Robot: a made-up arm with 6 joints. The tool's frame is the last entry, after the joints.
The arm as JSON. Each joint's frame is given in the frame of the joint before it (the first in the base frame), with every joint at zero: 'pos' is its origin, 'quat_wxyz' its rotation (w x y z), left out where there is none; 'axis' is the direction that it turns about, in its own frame. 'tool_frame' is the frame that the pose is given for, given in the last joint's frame.
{
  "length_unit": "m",
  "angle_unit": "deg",
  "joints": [
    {
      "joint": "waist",
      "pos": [
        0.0,
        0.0,
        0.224
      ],
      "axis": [
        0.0,
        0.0,
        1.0
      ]
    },
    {
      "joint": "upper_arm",
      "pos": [
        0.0,
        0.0,
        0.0
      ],
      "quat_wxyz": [
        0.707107,
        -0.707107,
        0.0,
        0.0
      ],
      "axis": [
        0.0,
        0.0,
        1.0
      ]
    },
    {
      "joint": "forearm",
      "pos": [
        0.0,
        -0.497,
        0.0
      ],
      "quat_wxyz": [
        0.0,
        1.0,
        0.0,
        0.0
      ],
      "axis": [
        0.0,
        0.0,
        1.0
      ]
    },
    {
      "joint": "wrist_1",
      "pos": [
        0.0,
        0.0,
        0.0
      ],
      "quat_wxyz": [
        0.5,
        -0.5,
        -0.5,
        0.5
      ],
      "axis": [
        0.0,
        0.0,
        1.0
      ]
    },
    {
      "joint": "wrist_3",
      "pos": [
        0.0,
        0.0,
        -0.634
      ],
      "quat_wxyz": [
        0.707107,
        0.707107,
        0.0,
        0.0
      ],
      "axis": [
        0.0,
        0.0,
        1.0
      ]
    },
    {
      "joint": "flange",
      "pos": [
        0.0,
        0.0,
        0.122
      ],
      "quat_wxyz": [
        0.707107,
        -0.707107,
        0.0,
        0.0
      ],
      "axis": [
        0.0,
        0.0,
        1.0
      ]
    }
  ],
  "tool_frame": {
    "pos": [
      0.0,
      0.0,
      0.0
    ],
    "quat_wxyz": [
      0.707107,
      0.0,
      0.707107,
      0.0
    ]
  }
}
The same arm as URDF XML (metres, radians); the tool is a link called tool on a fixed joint. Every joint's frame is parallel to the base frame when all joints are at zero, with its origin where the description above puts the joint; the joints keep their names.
<robot name="arm">
<joint name="waist" type="continuous"><parent link="base"/><child link="link1"/><origin xyz="0 0 0.224" rpy="0 0 0"/><axis xyz="0 0 1"/></joint>
<joint name="upper_arm" type="continuous"><parent link="link1"/><child link="link2"/><origin xyz="0 0 0" rpy="0 0 0"/><axis xyz="0 1 0"/></joint>
<joint name="forearm" type="continuous"><parent link="link2"/><child link="link3"/><origin xyz="0 0 0.497" rpy="0 0 0"/><axis xyz="0 -1 0"/></joint>
<joint name="wrist_1" type="continuous"><parent link="link3"/><child link="link4"/><origin xyz="0 0 0" rpy="0 0 0"/><axis xyz="-1 0 0"/></joint>
<joint name="wrist_3" type="continuous"><parent link="link4"/><child link="link5"/><origin xyz="0.634 0 0" rpy="0 0 0"/><axis xyz="0 -1 0"/></joint>
<joint name="flange" type="continuous"><parent link="link5"/><child link="link6"/><origin xyz="0 -0.122 0" rpy="0 0 0"/><axis xyz="-1 0 0"/></joint>
<joint name="tool_joint" type="fixed"><parent link="link6"/><child link="tool"/><origin xyz="0 0 0" rpy="0 0 0"/></joint>
<link name="base"/>
<link name="link1"/>
<link name="link2"/>
<link name="link3"/>
<link name="link4"/>
<link name="link5"/>
<link name="link6"/>
<link name="tool"/>
</robot>

